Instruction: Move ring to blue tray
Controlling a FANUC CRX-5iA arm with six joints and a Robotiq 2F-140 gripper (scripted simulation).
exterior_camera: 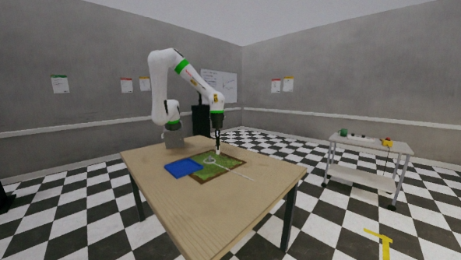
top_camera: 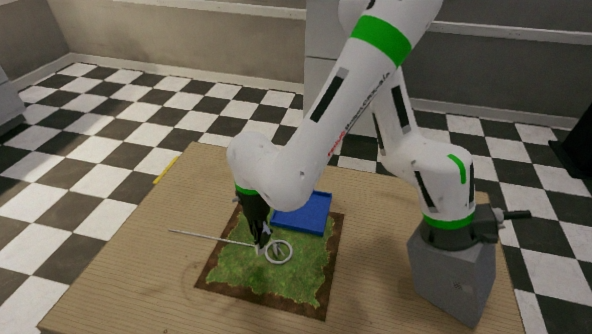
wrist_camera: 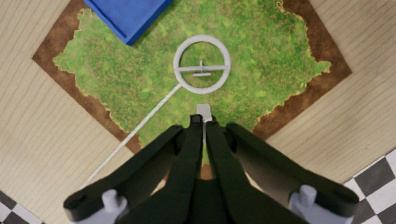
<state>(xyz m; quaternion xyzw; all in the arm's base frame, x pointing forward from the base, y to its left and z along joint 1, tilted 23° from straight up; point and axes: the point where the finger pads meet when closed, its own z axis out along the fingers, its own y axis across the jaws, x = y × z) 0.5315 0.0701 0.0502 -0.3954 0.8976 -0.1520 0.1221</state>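
My gripper is now 4 cm past the white stake, 4 cm to the left of it and 7 cm above it. Round my hand: blue tray 9 cm behind, 24 cm to the right, 8 cm below; green grass mat 3 cm behind, 7 cm to the right, 10 cm below.
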